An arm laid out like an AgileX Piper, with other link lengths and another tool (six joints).
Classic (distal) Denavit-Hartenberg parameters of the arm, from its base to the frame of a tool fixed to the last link. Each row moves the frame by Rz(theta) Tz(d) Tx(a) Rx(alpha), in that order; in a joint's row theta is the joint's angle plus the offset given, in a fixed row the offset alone. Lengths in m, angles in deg.
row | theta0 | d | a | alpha
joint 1 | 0.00 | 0.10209 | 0.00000 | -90.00
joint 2 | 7.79 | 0.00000 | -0.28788 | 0.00
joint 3 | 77.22 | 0.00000 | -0.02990 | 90.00
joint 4 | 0.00 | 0.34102 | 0.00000 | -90.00
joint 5 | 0.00 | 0.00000 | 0.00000 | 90.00
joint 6 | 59.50 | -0.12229 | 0.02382 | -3.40
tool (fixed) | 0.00 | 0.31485 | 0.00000 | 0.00
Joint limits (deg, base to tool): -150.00..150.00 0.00..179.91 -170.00..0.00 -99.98..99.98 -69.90..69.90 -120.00..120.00
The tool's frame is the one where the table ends.
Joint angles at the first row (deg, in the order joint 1, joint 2, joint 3, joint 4, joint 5, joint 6):
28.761 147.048 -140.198 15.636 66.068 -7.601
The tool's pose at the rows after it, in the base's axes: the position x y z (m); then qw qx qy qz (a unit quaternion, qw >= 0):
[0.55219 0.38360 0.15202 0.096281 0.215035 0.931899 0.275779]
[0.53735 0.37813 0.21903 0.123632 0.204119 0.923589 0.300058]
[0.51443 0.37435 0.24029 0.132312 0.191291 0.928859 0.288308]
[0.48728 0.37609 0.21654 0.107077 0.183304 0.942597 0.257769]
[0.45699 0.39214 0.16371 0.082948 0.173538 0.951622 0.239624]
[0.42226 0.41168 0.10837 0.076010 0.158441 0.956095 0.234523]
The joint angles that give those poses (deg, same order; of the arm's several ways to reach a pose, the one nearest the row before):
28.281 140.675 -140.201 15.325 67.854 -7.548
28.466 133.570 -138.376 15.267 68.693 -7.509
29.684 127.498 -132.500 13.231 68.918 -7.621
31.411 123.463 -123.473 12.095 68.432 -7.680
34.420 120.790 -111.262 12.095 62.123 -7.734
38.261 118.962 -99.414 12.161 52.692 -7.733

